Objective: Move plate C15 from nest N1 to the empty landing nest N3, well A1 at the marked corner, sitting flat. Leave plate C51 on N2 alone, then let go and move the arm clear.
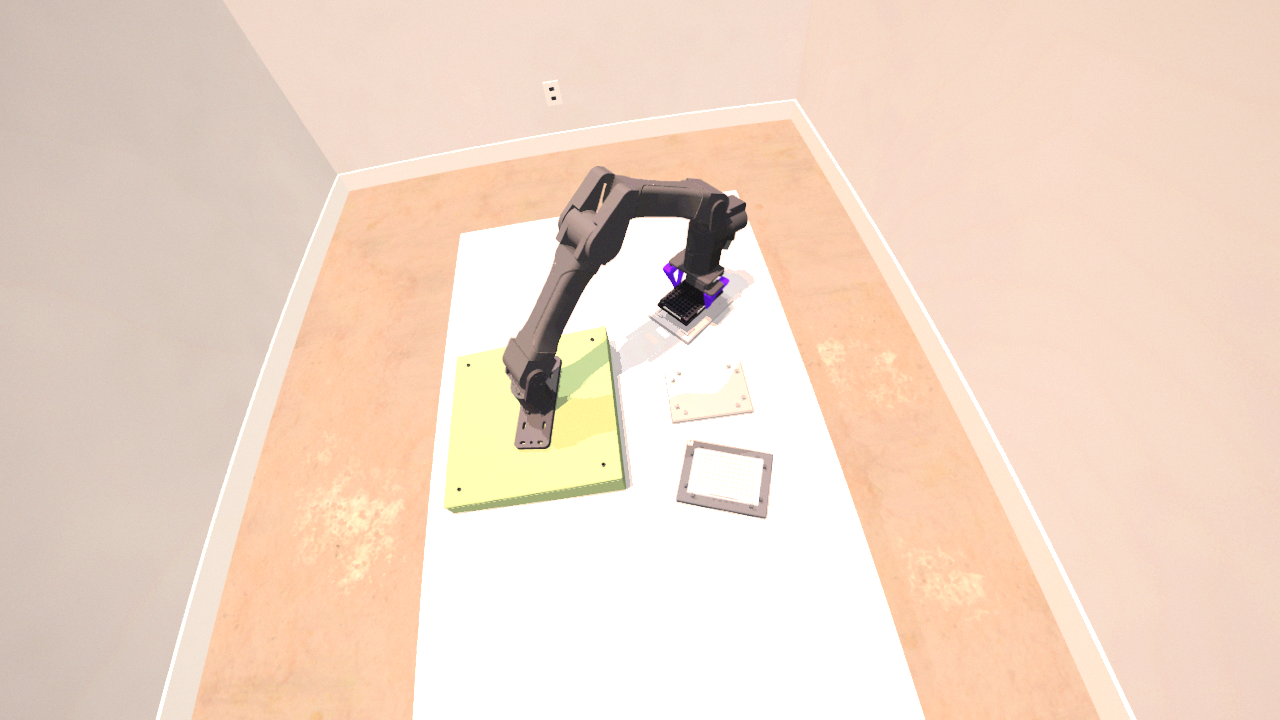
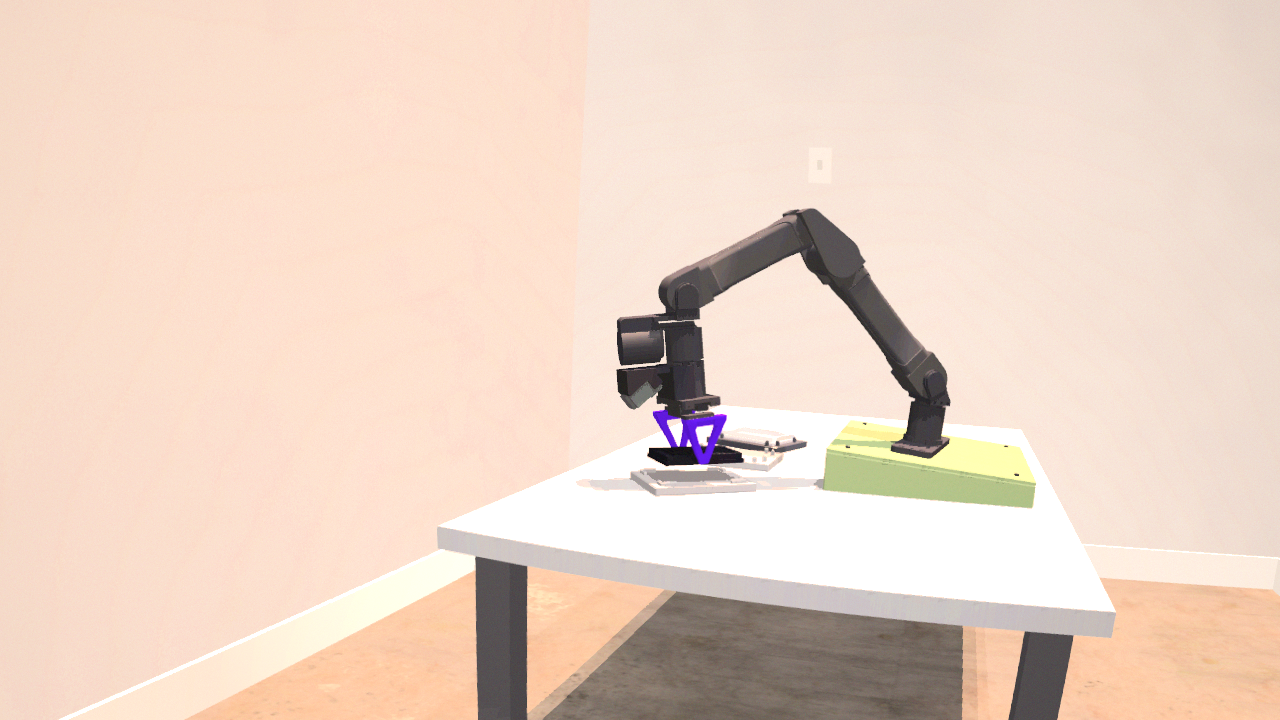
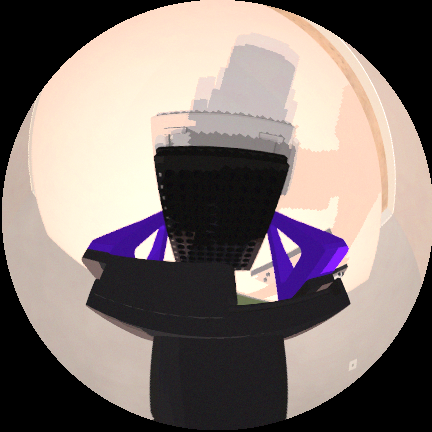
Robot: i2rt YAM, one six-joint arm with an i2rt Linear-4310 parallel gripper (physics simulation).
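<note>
The black well plate C15 [image 1: 684, 305] [image 2: 671, 456] [image 3: 220, 195] is held level between the purple fingers of my gripper [image 1: 693, 295] [image 2: 691, 454] [image 3: 217, 214], which is shut on it. A gap shows under the plate, above the light grey nest N1 [image 1: 688, 336] [image 2: 702, 488]. The whitish nest N3 [image 1: 711, 416] [image 2: 765, 461], with small pegs, is empty in the middle of the row. The dark-framed nest N2 [image 1: 723, 509] [image 2: 789, 445] holds the white plate C51 [image 1: 725, 475] [image 2: 760, 435]. Plate lettering and the A1 corner mark are too small to read.
The arm's base stands on a yellow-green block [image 1: 581, 438] [image 2: 930, 484], beside the row of nests. All stand on a white table [image 1: 626, 608] [image 2: 769, 537]. The table's long edge runs beyond the nests, on the side away from the block.
</note>
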